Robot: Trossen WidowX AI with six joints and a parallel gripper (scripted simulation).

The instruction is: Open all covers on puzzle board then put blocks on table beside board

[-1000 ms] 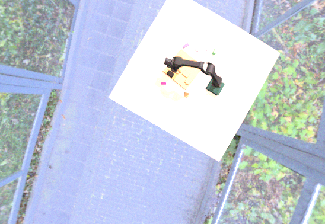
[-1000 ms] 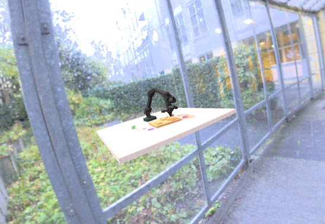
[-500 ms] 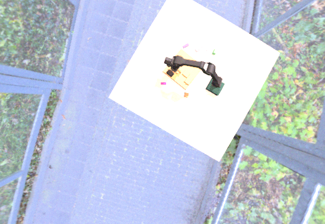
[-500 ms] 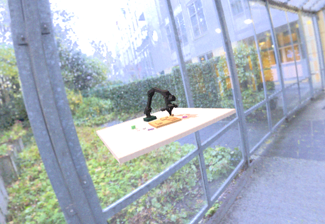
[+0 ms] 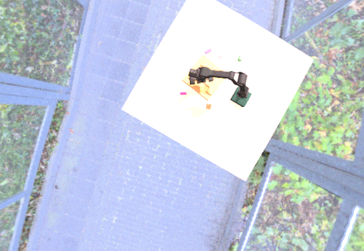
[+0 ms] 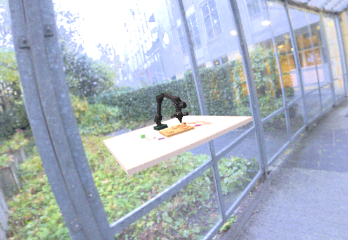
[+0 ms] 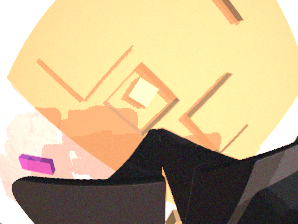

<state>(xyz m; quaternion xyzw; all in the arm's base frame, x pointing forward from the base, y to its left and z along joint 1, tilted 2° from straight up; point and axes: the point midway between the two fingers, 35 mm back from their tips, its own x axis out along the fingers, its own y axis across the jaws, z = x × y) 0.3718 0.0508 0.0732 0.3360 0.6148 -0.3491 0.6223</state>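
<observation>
Right now the puzzle board is 3 cm behind my gripper tip, 7 cm to the right of it and 5 cm below it. The rest, counted from my gripper tip: lilac block (4 cm ahead, 30 cm to the right, 7 cm below); green block (25 cm behind, 35 cm to the right, 5 cm below); pink block (10 cm ahead, 14 cm to the left, 7 cm below).
</observation>
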